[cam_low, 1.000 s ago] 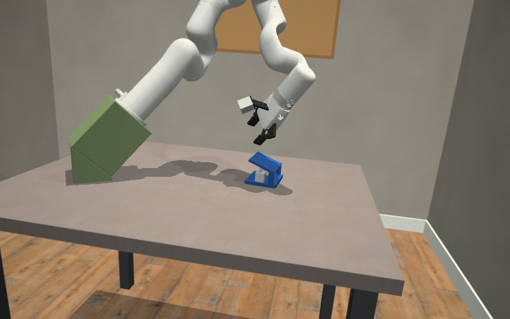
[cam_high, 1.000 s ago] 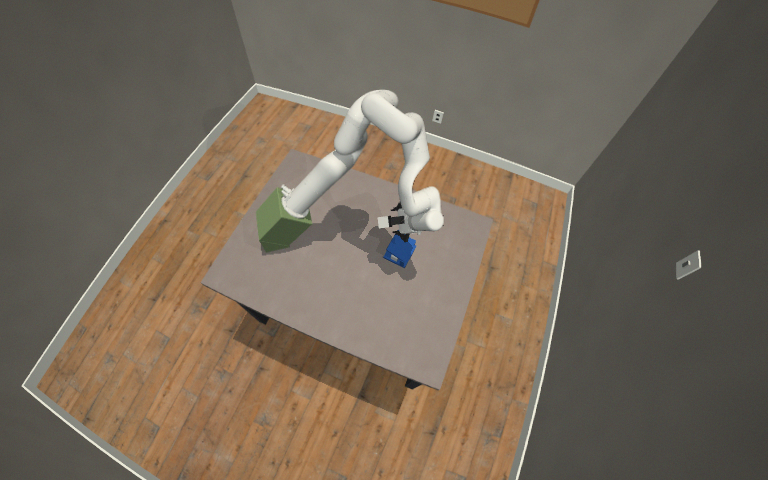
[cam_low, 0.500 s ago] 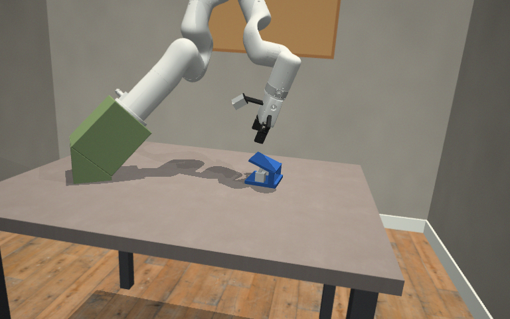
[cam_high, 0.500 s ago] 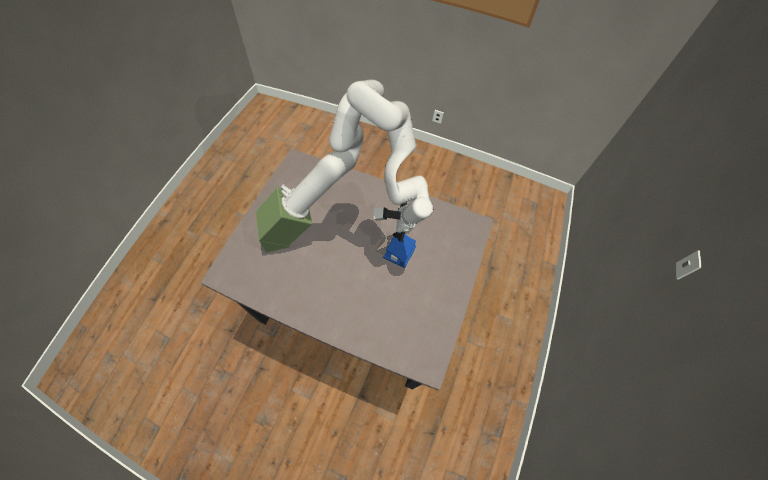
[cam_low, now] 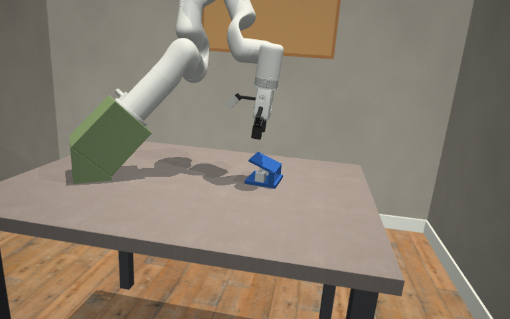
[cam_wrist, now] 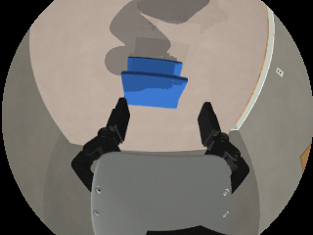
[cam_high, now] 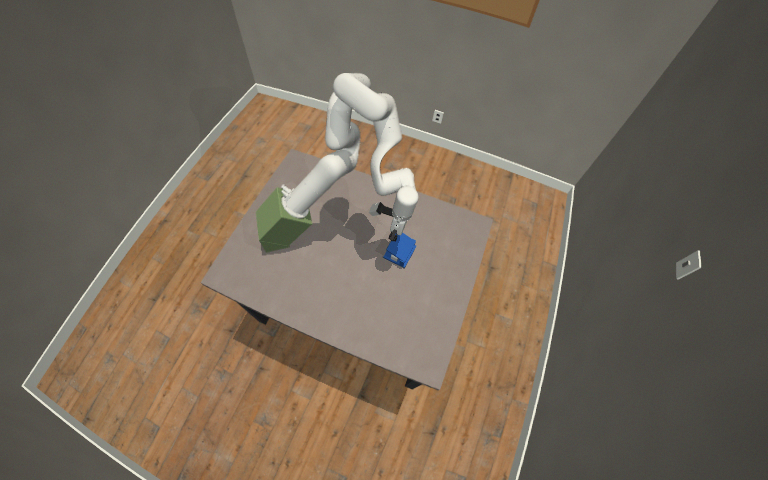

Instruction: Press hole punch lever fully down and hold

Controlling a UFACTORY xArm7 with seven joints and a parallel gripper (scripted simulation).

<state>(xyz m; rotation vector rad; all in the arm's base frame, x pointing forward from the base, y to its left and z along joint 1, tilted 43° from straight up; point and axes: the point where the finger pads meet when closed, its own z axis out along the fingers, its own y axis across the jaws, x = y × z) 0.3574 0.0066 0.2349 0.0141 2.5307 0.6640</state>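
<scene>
Now: the lever 10 cm below my hand, 3 cm ahead of it and 1 cm to the right of it. Also, from my hand: blue hole punch (13 cm below, 4 cm ahead, 1 cm to the right).
</scene>
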